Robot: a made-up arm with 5 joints.
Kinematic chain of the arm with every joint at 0, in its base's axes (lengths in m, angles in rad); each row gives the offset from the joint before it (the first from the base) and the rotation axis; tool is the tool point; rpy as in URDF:
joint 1: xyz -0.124 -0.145 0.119 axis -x
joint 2: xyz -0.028 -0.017 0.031 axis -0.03 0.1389 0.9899
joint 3: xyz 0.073 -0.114 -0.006 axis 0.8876 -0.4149 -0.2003
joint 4: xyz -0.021 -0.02 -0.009 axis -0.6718 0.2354 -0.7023
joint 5: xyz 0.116 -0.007 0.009 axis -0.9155 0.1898 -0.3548
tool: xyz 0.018 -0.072 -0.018 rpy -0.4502 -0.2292 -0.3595
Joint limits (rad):
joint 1: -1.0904..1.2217
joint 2: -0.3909..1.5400
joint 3: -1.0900..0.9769
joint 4: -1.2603..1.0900
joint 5: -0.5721..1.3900
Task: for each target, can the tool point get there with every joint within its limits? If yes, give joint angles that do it. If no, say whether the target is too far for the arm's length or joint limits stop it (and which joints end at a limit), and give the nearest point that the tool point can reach.
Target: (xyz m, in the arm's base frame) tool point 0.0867 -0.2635 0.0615
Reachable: yes | joints -0.5199 0.3113 0.6123 -0.4939 0.2428
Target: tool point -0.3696 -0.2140 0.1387
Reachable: no: joint limits stop it (at a limit: joint 2, joint 3, joint 4) | nearest point -0.1795 -0.4175 0.1968 | short by 0.285 m
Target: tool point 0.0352 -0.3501 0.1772
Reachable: yes | joints 0.2113 0.0363 0.5383 -0.3097 0.4212
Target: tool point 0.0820 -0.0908 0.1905
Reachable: yes | joints -0.5025 1.2574 0.1295 -0.3275 1.1732
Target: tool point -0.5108 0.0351 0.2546
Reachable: no: too far | nearest point -0.1181 -0.0224 0.2113 | short by 0.399 m
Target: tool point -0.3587 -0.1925 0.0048
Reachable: no: joint limits stop it (at a limit: joint 1, joint 2, joint 3, joint 4) | nearest point -0.1796 -0.2543 -0.1426 | short by 0.240 m
